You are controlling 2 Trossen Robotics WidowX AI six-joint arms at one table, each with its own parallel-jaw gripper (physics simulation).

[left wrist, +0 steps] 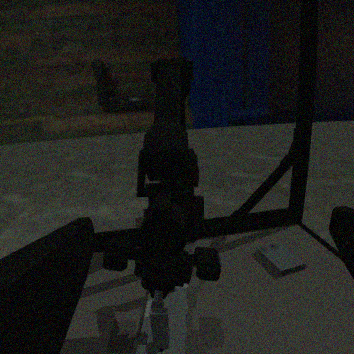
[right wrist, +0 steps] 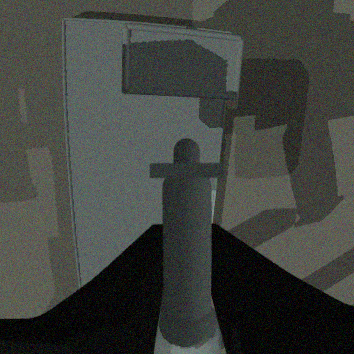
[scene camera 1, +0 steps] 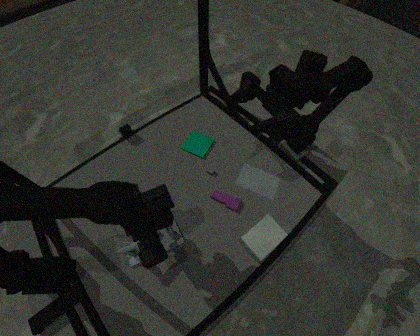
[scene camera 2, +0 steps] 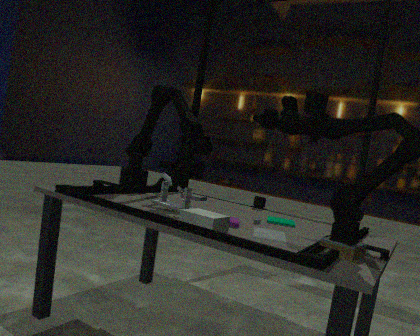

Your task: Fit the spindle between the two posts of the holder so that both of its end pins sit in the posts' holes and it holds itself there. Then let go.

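Places are measured from the left arm's base along level axes (x back, y left, z down), in metres.
Pixels of known places: left gripper, fingertip midpoint: (left wrist: 213, 224) (scene camera 1: 238, 114) (scene camera 2: 260, 119); right gripper, fingertip midpoint: (left wrist: 157, 296) (right wrist: 183, 234) (scene camera 1: 153, 241) (scene camera 2: 176, 191); left arm's base, link origin: (scene camera 1: 296, 145) (scene camera 2: 343, 241); right arm's base, link origin: (scene camera 1: 39, 275) (scene camera 2: 134, 169).
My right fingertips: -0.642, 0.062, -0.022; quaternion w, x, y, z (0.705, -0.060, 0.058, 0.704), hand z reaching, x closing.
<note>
Ahead of a thing's pixels: the offset from my right fingertips to its top centre, as dx, dy, dz.
The right gripper (right wrist: 187, 240) is shut on the grey spindle @[-0.005, -0.003, -0.039] (right wrist: 187, 210), whose far end pin and flange point up the right wrist view. This pin is apart from the shaded holder post @[+0.058, -0.006, -0.025] (right wrist: 175, 70) in that view. The pale holder base plate @[-0.011, -0.010, +0.052] (right wrist: 110, 150) (scene camera 1: 172, 237) (left wrist: 178, 310) lies beneath. In scene camera 2 a holder post (scene camera 2: 188, 198) stands near the right gripper. The spindle's near pin is hidden, and how it meets the other post cannot be told. The left gripper (left wrist: 212, 220) (scene camera 1: 245, 89) (scene camera 2: 261, 118) is open and raised, away from the holder.
A white block @[+0.299, +0.153, +0.011] (scene camera 1: 265, 237) (scene camera 2: 205, 219), purple piece @[+0.271, -0.024, +0.046] (scene camera 1: 226, 200) (scene camera 2: 234, 222), pale flat sheet @[+0.419, -0.025, +0.056] (scene camera 1: 258, 181) (scene camera 2: 270, 234), green block @[+0.303, -0.287, +0.051] (scene camera 1: 197, 144) (scene camera 2: 281, 221) and small dark piece @[+0.284, -0.148, +0.046] (scene camera 1: 212, 173) lie right of the holder. A grey flat block @[-0.172, -0.284, +0.046] (left wrist: 280, 260) shows in the left wrist view.
</note>
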